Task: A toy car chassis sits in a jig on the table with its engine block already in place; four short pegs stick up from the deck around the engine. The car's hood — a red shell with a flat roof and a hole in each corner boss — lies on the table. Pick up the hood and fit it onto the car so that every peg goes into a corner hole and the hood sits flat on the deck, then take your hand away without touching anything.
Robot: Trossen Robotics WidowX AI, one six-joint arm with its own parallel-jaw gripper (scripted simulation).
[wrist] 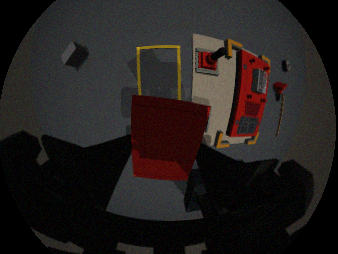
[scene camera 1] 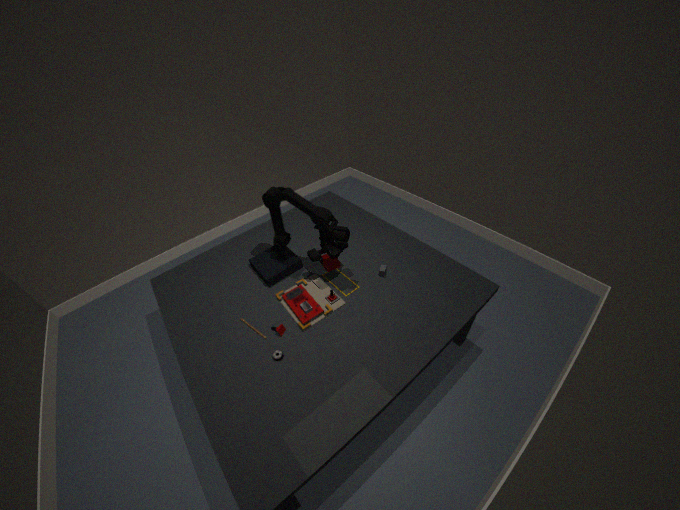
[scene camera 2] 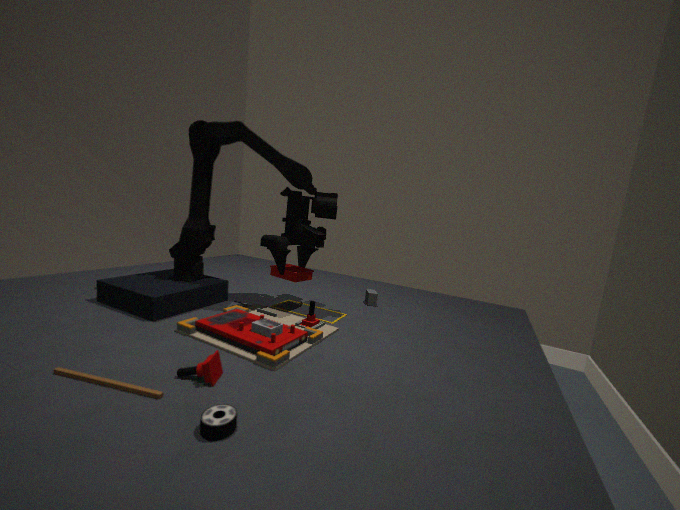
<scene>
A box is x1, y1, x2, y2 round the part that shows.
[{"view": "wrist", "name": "my gripper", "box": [0, 130, 313, 253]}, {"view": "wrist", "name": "red hood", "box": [130, 95, 209, 179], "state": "held by my gripper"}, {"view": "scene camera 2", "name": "my gripper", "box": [260, 214, 325, 274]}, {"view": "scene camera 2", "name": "wooden stick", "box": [54, 368, 163, 398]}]
</scene>
